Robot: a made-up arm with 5 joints.
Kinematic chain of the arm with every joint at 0, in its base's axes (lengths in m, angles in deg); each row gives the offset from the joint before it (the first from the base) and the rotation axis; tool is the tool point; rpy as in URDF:
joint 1: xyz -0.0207 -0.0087 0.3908 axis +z
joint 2: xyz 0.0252 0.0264 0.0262 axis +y
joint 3: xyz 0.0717 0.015 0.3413 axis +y
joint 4: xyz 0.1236 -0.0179 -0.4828 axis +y
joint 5: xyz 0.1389 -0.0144 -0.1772 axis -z
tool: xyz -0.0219 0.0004 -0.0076 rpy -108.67 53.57 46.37
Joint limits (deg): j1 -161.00..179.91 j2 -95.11..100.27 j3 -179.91..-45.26 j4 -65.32..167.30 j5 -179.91..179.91
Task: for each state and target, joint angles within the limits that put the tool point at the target. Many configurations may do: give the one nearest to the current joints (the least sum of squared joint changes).
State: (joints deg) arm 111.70 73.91 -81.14 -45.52 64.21
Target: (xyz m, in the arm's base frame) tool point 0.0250 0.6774 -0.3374
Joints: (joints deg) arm 83.71 100.27 -106.37 -4.99 68.97
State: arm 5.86 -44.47 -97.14 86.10 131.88
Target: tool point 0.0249 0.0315 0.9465
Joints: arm 15.88 -77.07 -73.72 124.59 127.67
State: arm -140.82 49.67 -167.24 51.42 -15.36
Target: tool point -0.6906 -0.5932 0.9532
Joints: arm -139.15 47.60 -169.52 64.72 -14.78
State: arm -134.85 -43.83 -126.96 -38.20 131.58
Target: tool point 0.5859 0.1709 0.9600
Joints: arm -161.00 -38.42 -166.89 -65.32 120.96
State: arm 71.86 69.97 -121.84 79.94 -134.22
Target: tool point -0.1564 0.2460 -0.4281
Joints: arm 119.02 100.27 -91.18 56.92 -141.31
